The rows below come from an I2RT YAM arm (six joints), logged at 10 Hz.
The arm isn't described. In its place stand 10 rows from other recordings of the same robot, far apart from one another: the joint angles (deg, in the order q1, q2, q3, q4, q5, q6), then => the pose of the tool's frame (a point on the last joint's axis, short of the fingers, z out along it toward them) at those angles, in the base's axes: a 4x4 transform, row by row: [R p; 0 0 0 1], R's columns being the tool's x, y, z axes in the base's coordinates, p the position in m.
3.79 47.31 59.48 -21.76 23.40 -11.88 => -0.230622 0.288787 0.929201 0.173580; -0.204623 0.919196 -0.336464 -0.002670; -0.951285 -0.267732 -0.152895 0.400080; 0 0 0 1
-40.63 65.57 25.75 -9.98 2.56 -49.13 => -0.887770 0.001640 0.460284 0.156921; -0.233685 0.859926 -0.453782 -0.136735; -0.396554 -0.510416 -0.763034 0.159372; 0 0 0 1
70.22 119.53 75.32 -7.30 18.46 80.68 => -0.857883 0.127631 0.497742 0.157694; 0.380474 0.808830 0.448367 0.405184; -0.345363 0.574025 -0.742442 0.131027; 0 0 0 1
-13.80 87.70 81.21 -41.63 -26.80 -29.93 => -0.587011 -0.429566 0.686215 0.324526; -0.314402 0.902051 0.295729 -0.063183; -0.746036 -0.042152 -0.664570 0.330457; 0 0 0 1
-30.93 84.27 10.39 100.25 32.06 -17.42 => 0.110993 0.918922 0.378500 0.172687; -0.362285 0.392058 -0.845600 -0.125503; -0.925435 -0.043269 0.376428 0.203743; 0 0 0 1
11.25 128.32 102.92 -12.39 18.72 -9.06 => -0.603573 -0.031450 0.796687 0.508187; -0.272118 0.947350 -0.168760 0.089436; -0.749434 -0.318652 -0.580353 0.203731; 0 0 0 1
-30.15 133.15 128.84 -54.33 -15.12 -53.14 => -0.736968 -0.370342 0.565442 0.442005; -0.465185 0.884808 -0.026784 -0.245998; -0.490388 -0.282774 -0.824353 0.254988; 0 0 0 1
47.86 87.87 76.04 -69.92 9.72 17.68 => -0.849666 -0.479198 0.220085 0.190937; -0.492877 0.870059 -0.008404 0.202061; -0.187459 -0.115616 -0.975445 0.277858; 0 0 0 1
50.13 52.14 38.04 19.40 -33.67 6.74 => -0.057695 -0.992721 0.105718 0.121647; 0.083293 0.100739 0.991420 0.176432; -0.994854 0.066005 0.076875 0.330012; 0 0 0 1
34.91 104.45 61.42 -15.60 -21.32 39.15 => -0.977566 -0.091737 0.189603 0.289205; 0.034992 0.816929 0.575676 0.217611; -0.207703 0.569396 -0.795392 0.154328; 0 0 0 1
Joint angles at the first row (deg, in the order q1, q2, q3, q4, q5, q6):
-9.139, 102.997, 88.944, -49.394, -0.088, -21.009
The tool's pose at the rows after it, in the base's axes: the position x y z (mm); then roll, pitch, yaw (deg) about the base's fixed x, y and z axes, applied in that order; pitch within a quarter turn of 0, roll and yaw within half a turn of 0:
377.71, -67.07, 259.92, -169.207, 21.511, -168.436
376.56, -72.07, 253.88, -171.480, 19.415, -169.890
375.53, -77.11, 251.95, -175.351, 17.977, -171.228
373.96, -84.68, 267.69, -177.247, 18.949, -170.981
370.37, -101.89, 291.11, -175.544, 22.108, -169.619
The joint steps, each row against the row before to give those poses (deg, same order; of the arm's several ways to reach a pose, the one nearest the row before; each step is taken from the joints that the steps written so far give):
-0.702, 1.761, 0.089, -1.048, 2.546, 1.141
-0.879, 1.059, 0.436, -2.109, -1.222, 0.268
-1.054, 1.057, 1.317, -2.900, -3.074, 0.088
-1.400, -0.085, 3.423, -3.340, -2.638, -1.487
-2.720, -0.879, 3.692, -1.325, -1.058, -3.335

